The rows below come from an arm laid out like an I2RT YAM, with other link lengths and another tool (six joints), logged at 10 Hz.
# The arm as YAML. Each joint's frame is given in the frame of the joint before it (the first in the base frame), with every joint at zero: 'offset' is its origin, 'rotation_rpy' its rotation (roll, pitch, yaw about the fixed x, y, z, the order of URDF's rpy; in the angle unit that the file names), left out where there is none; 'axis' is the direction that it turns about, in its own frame. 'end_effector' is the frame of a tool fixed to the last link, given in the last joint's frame.
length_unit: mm
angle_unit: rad
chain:
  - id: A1
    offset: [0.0, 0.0, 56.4]
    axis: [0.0, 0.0, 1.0]
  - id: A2
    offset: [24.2, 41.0, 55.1]
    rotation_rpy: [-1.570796, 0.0, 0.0]
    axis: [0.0, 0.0, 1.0]
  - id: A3
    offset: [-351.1, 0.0, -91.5]
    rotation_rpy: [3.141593, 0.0, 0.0]
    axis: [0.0, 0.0, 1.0]
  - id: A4
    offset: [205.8, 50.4, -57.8]
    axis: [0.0, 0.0, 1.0]
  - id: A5
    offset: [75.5, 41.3, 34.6]
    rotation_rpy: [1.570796, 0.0, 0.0]
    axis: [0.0, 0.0, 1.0]
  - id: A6
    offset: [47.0, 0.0, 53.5]
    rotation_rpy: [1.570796, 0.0, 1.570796]
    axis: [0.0, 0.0, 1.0]
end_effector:
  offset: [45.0, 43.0, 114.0]
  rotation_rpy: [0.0, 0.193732, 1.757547]
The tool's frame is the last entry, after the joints.
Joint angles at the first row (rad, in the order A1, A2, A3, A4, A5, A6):
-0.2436 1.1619 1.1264 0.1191 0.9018 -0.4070
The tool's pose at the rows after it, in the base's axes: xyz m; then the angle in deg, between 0 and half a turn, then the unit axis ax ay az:
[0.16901, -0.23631, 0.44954, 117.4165, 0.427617, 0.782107, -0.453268]
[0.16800, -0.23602, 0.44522, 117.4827, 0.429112, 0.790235, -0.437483]
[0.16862, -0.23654, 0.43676, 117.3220, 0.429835, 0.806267, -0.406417]
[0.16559, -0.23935, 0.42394, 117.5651, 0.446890, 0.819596, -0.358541]
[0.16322, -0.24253, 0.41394, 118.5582, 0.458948, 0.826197, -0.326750]
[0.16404, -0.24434, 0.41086, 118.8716, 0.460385, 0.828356, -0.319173]
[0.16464, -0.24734, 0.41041, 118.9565, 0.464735, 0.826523, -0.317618]
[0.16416, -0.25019, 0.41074, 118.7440, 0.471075, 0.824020, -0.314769]
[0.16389, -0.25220, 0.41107, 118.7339, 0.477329, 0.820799, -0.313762]
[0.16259, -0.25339, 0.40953, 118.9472, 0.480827, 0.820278, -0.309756]
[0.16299, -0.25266, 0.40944, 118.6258, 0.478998, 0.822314, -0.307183]
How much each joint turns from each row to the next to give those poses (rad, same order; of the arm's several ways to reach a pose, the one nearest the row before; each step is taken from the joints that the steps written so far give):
-0.0079 -0.0207 0.0073 -0.0643 -0.0397 0.0457
-0.0104 -0.0068 0.0098 -0.0499 -0.0265 0.0392
-0.0285 -0.0078 0.0119 -0.0711 -0.0670 0.0650
-0.0625 -0.0048 0.0234 -0.0990 -0.0977 0.1040
-0.0535 0.0049 0.0172 -0.0644 -0.0727 0.0613
-0.0168 0.0055 0.0017 -0.0084 -0.0231 0.0107
-0.0150 0.0084 0.0045 0.0018 -0.0104 0.0057
-0.0180 0.0051 0.0053 0.0015 -0.0137 0.0090
-0.0093 0.0058 0.0064 -0.0015 -0.0016 0.0087
-0.0127 0.0013 0.0023 -0.0081 -0.0119 0.0085
-0.0004 -0.0038 -0.0036 0.0034 -0.0082 0.0001

